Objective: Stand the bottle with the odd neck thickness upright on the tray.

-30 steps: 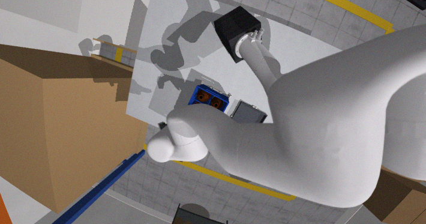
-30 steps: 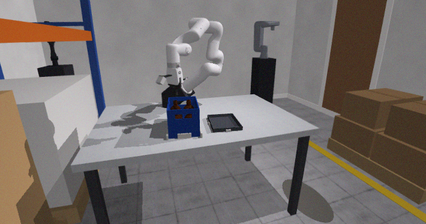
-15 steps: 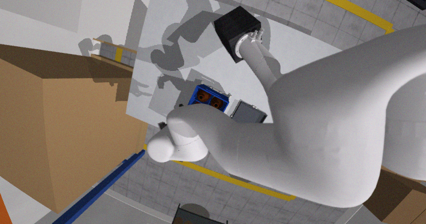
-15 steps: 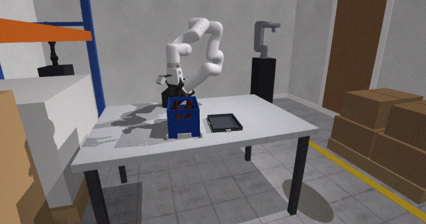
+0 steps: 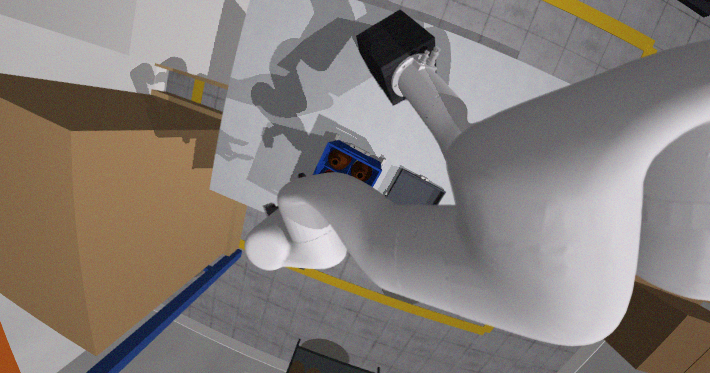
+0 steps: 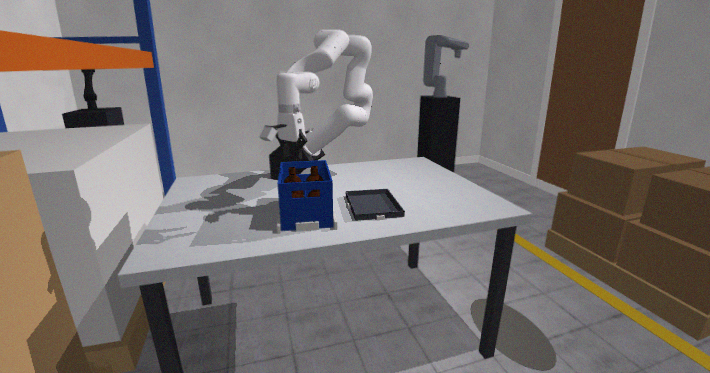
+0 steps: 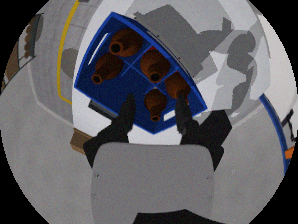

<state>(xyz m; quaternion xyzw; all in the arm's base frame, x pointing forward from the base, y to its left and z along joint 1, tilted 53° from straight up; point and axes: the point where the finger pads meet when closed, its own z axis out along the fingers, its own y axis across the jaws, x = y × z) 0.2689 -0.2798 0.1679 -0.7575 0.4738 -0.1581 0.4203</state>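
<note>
Right now my hand is 4 cm to the right of the blue crate and 16 cm above it. From my hand the other things lie so: dark tray: 32 cm to the left, 23 cm below; then glass bottle: 9 cm behind, 15 cm below.
</note>
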